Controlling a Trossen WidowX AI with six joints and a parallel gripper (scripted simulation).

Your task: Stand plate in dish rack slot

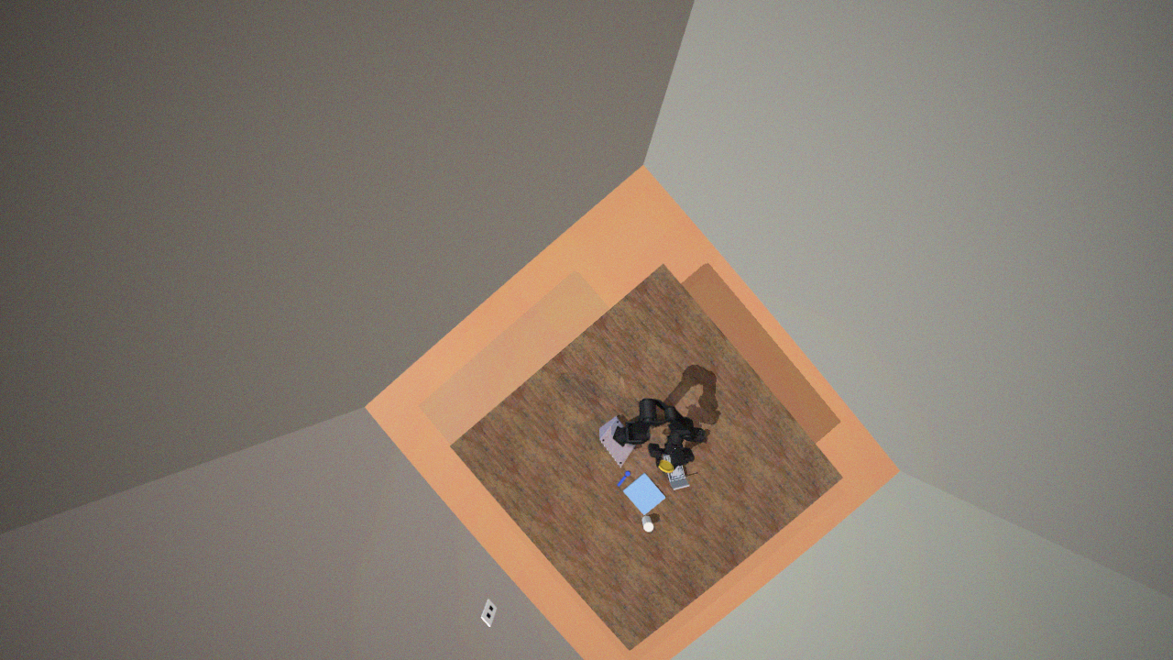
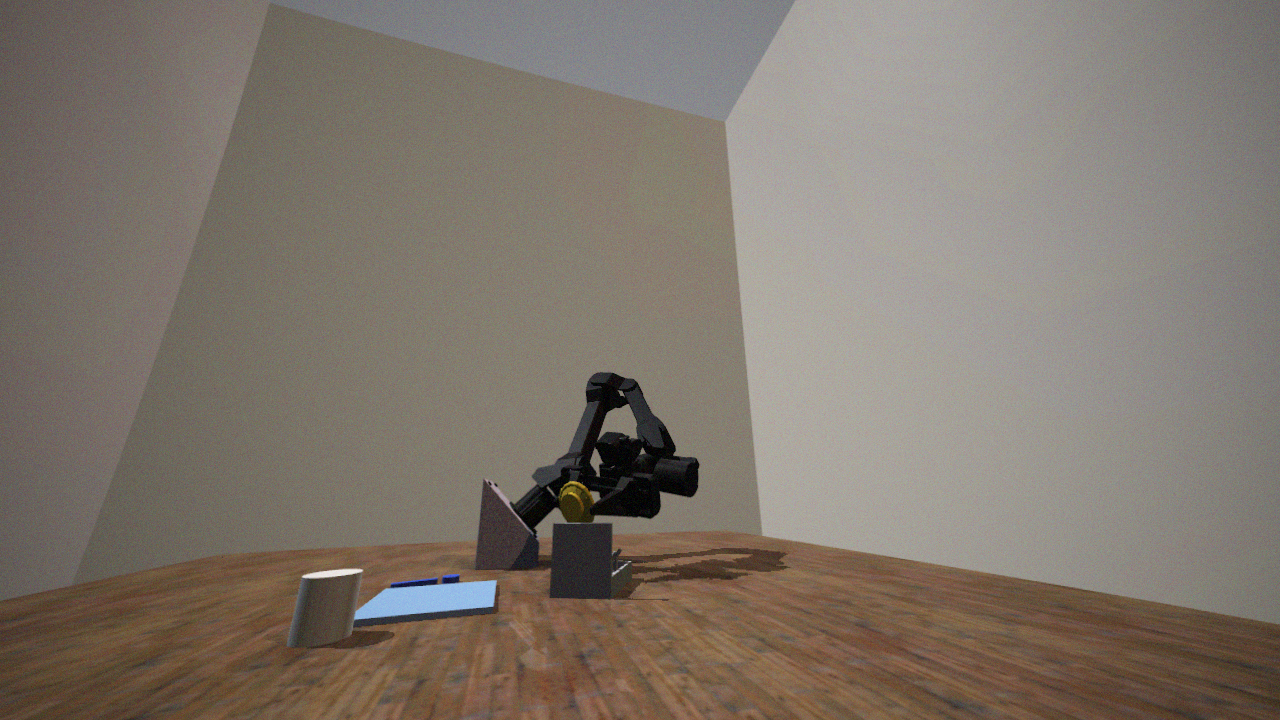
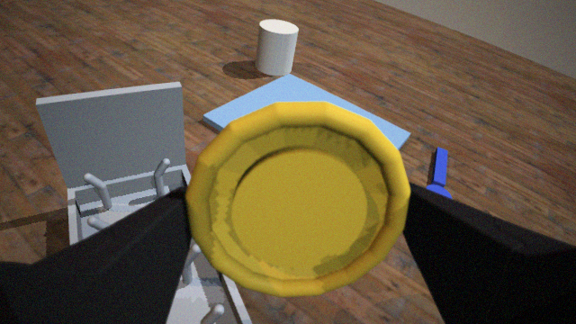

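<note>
My gripper tip is now 70 mm short of the dish rack, 70 mm above it and 20 mm to the right of it. The rest, counted from my gripper tip: yellow plate: 10 mm to the left; blue bar: 170 mm to the right, 90 mm below, 60 mm behind; light blue mat: 170 mm to the right, 90 mm below, 60 mm ahead.
</note>
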